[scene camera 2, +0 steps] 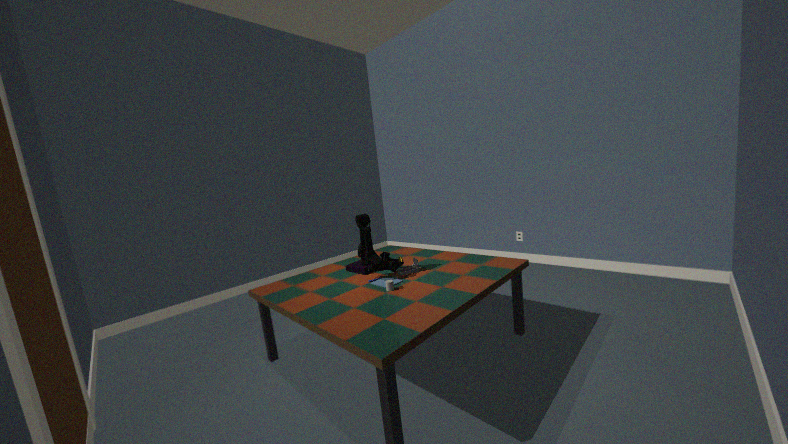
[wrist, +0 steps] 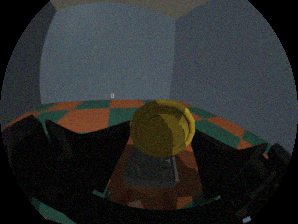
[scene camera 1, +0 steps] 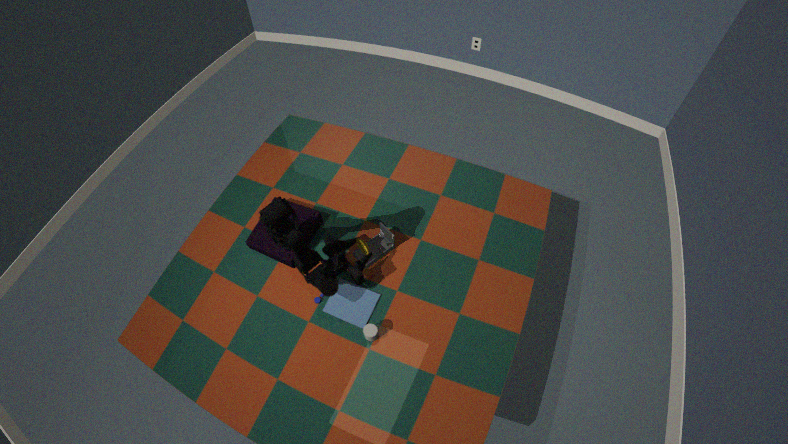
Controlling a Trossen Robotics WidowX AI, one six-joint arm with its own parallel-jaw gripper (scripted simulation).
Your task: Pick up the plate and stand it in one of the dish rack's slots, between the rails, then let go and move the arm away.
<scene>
The gripper holds a yellow plate. Further things: a grey wire dish rack and a light blue sheet.
The gripper shows as well in the wrist view.
</scene>
